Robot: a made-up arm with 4 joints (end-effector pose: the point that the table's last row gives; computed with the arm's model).
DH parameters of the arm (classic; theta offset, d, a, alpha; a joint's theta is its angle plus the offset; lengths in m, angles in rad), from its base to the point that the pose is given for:
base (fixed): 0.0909 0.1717 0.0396 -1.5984
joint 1: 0 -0.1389 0.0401 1.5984
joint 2: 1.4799 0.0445 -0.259 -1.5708
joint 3: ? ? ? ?
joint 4: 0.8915 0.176 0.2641 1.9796
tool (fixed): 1.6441 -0.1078 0 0
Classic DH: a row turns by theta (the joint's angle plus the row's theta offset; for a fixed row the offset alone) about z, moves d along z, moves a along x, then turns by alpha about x.
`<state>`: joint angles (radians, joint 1 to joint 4).
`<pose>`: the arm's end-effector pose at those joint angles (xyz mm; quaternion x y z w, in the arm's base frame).
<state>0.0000 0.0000 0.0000 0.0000</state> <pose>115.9 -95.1 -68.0 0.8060 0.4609 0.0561 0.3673</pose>
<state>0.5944 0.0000 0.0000 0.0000</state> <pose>-30.8 -108.3 -64.0 0.7809 0.5427 -0.1965 0.2387</pose>
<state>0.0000 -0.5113 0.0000 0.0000</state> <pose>130.5 -111.4 -68.0 0.8963 0.2421 -0.0386 0.3695</pose>
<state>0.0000 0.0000 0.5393 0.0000</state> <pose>115.9 -284.8 -178.6 0.6790 0.4592 -0.0687 0.5687</pose>
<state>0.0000 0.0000 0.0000 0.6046</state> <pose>113.0 -97.2 99.9 0.8161 0.5433 -0.1316 0.1469</pose>
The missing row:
joint 3: 1.5525 -0.2127 0.2044 1.8786
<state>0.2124 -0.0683 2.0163 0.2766</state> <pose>32.6 -711.0 54.4 0.1595 0.3164 -0.4960 0.7928</pose>
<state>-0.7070 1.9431 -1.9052 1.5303</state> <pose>140.6 166.6 602.9 0.2581 -0.7326 0.5306 0.3394</pose>
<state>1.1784 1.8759 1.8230 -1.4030</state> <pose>269.0 346.0 -518.5 0.0033 0.2887 0.9205 0.2634</pose>
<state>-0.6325 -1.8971 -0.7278 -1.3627</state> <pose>285.4 -482.4 101.6 0.4577 -0.7857 -0.0024 0.4161</pose>
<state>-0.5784 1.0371 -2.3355 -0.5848</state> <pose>-53.6 -134.1 740.3 -0.6417 -0.4794 -0.3319 0.4982</pose>
